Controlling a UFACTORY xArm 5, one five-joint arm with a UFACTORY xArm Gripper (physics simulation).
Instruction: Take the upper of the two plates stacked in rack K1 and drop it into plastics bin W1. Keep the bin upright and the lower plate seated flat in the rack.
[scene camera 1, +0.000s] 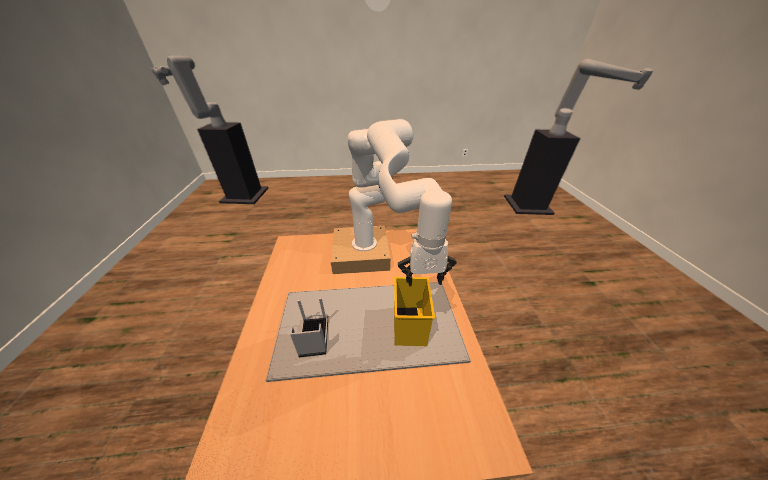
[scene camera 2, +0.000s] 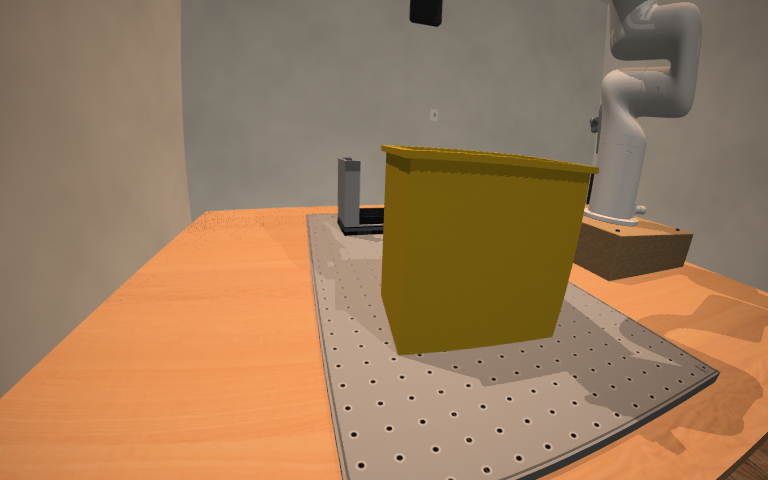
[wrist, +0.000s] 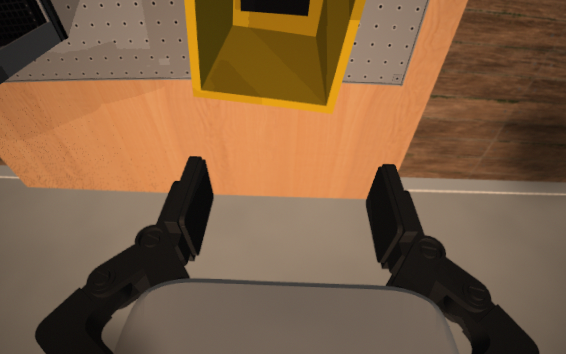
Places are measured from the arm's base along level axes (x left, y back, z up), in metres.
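Pixels of known places: gripper, fingertip midpoint: (scene camera 1: 424, 282) (scene camera 2: 445, 6) (wrist: 290, 179); arm's base, link origin: (scene camera 1: 364, 243) (scene camera 2: 608, 218).
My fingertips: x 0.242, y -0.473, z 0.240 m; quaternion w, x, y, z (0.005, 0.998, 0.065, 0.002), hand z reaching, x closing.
Observation:
Ahead of a thing's pixels: the offset from my fingertips to its middle. Level surfaces: height alone.
My gripper (scene camera 1: 424, 280) (wrist: 290, 179) is open and empty, above the rear part of yellow bin W1 @(dy +0.051, dx -0.022, dz -0.216 m) (scene camera 1: 412, 331) (scene camera 2: 481, 254) (wrist: 262, 101). In scene camera 2 a black fingertip shows high above the bin. The bin stands upright. A black plate @(dy +0.059, dx -0.028, dz -0.295 m) (scene camera 1: 406, 311) (wrist: 275, 5) lies inside it, towards the front; its tilt is hard to tell. Grey rack K1 @(dy -0.011, dx -0.384, dz -0.234 m) (scene camera 1: 309, 343) (scene camera 2: 348, 195) (wrist: 30, 52) holds a black gridded plate @(dy -0.021, dx -0.382, dz -0.279 m) (scene camera 1: 312, 324) (scene camera 2: 371, 215) (wrist: 17, 17) low between its uprights, and it looks flat. The bin hides part of the rack in scene camera 2.
The rack and bin stand apart on a grey perforated mat @(dz -0.306 m) (scene camera 1: 351, 362) (scene camera 2: 396, 441) on the wooden table @(dz -0.319 m) (scene camera 1: 351, 424) (scene camera 2: 198, 339) (wrist: 270, 145). The arm's wooden base block (scene camera 1: 360, 265) (scene camera 2: 640, 254) is behind the mat. Two other arms stand on dark pedestals far back.

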